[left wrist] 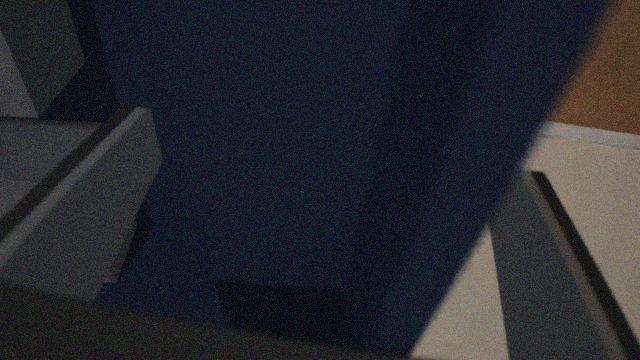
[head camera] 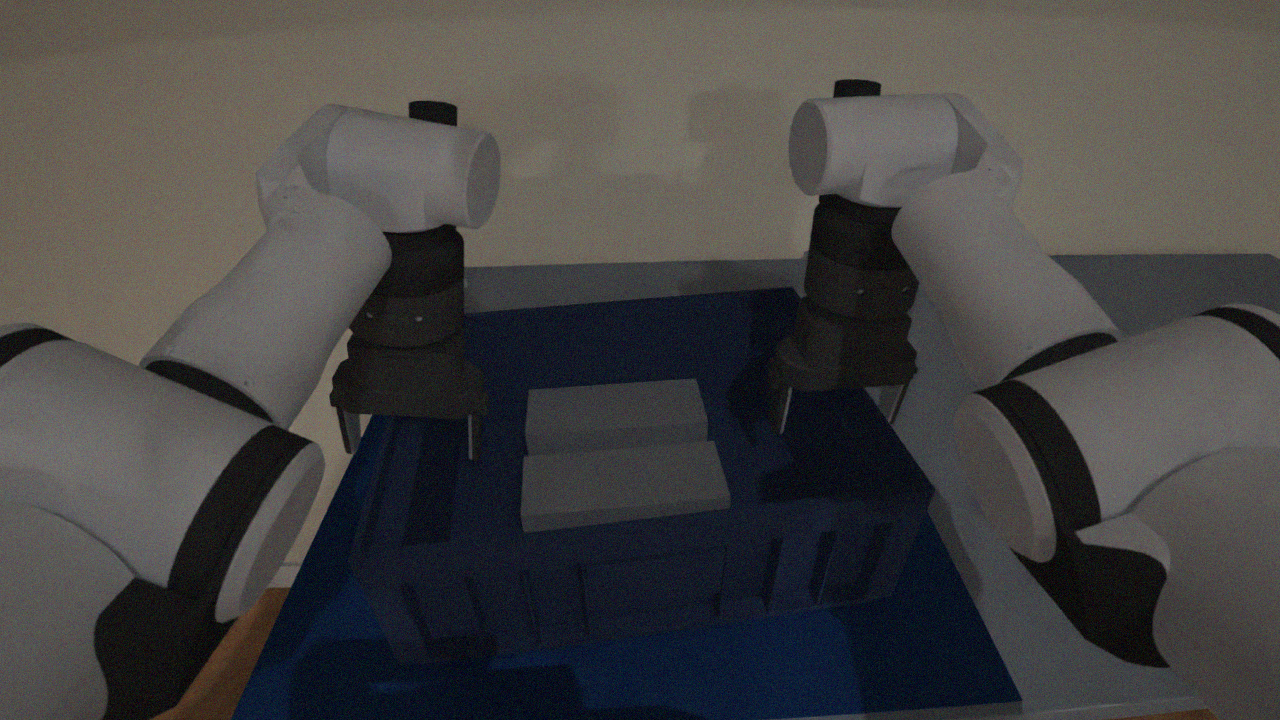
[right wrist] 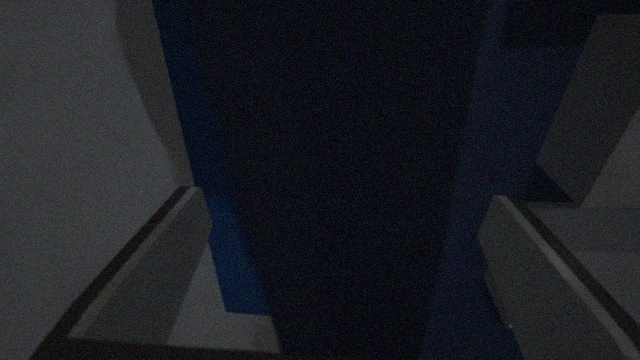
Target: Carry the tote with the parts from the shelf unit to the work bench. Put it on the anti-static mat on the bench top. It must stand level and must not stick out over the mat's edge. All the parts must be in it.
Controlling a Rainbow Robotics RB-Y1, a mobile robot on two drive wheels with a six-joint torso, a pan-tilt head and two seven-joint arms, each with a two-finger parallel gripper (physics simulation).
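Observation:
The dark blue tote stands on the blue mat and looks level. Mat shows in front of it; its far left edge against the mat is hidden. Two light grey blocks, the rear one and the front one, lie side by side in the tote; they partly show in both wrist views. My left gripper is open and empty, its fingers on either side of the tote's left rim. My right gripper is open and empty, its fingers apart over the right side wall.
The grey bench top extends behind the mat and to its right. A pale wall stands behind the bench. An orange-brown surface shows past the bench's left side. The room is dim.

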